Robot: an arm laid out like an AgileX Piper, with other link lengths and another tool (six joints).
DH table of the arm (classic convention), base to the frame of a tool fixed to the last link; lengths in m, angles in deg. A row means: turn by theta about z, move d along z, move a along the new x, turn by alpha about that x. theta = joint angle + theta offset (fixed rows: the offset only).
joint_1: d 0.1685; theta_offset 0; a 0; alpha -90
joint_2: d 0; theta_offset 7.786; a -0.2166; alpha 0
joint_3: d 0; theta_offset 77.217; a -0.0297; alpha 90
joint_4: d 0.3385; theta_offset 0; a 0; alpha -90
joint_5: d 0; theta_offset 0; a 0; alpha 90
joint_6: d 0.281; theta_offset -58; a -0.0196; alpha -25.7
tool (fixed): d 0.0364; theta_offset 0; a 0; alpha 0
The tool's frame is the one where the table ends.
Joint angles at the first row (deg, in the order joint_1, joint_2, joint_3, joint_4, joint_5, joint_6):
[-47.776 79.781 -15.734 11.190 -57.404 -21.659]
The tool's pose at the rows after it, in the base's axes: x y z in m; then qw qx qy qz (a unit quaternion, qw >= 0):
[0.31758 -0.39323 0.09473 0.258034 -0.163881 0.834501 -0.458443]
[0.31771 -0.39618 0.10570 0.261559 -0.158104 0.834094 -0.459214]
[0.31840 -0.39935 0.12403 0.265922 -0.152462 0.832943 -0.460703]
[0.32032 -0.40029 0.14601 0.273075 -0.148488 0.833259 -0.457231]
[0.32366 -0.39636 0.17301 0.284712 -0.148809 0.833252 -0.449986]
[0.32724 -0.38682 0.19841 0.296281 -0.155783 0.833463 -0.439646]
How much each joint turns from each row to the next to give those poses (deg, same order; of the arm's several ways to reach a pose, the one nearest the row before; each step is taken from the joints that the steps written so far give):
[0.000 -1.550 0.014 0.342 1.314 -0.215]
[0.001 -2.798 0.006 0.813 2.453 -0.289]
[0.004 -4.720 0.029 1.173 4.157 -0.862]
[-0.010 -6.341 0.000 1.317 6.238 -1.021]
[-0.001 -7.992 0.011 1.287 8.092 -1.071]
[-0.003 -8.175 0.044 1.050 8.665 -1.140]

